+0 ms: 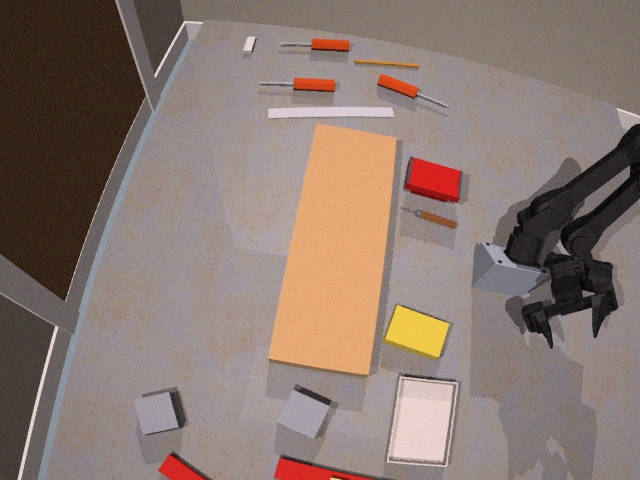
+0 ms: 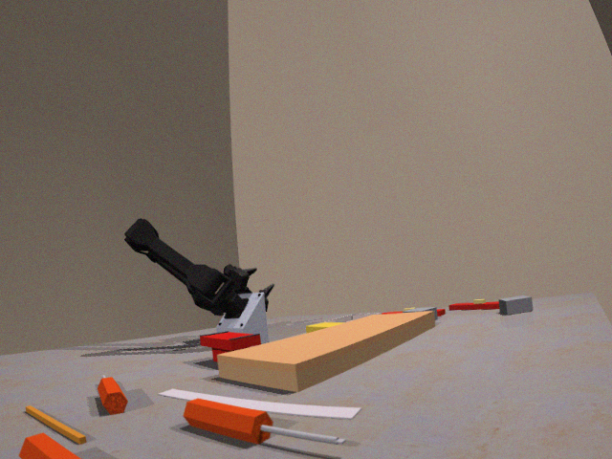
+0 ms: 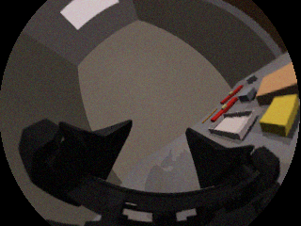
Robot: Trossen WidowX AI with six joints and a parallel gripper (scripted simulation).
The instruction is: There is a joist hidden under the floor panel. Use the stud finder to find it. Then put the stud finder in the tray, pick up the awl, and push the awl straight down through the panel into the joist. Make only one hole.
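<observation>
The red stud finder is 26 cm ahead of my gripper tip, 36 cm to the right of it and 17 cm below it. Also, from my gripper tip: brown-handled awl 26 cm ahead, 29 cm to the right, 17 cm below; then yellow block 26 cm ahead, 3 cm to the right, 17 cm below; then white tray 22 cm ahead, 14 cm to the left, 17 cm below.
</observation>
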